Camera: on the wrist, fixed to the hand. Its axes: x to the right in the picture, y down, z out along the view.
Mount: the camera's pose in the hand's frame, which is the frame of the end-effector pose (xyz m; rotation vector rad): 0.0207 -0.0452 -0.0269 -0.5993 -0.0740 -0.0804
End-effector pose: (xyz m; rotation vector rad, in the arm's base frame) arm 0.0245 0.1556 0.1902 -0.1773 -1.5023 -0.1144
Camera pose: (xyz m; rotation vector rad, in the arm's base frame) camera 0.0439 0.1069 0.2113 -0.6058 -1.5137 -0.6296
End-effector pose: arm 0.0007 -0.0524 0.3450 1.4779 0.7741 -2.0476
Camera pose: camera -0.0179 -0.0027 0.3256 1.0371 1.2914 -1.6938
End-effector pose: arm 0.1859 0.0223 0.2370 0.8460 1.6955 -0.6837
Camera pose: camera 0.1306 0.0212 0.2255 0.3264 1.7366 -0.2242
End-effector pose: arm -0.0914 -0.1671 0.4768 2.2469 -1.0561 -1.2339
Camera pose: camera -0.0423 -0.1542 0.4520 1.8003 -0.5193 -1.4411
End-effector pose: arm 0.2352 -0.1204 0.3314 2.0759 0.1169 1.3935
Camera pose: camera 0.2330 -0.0639 0.3302 1.5974 -0.2219 1.1252
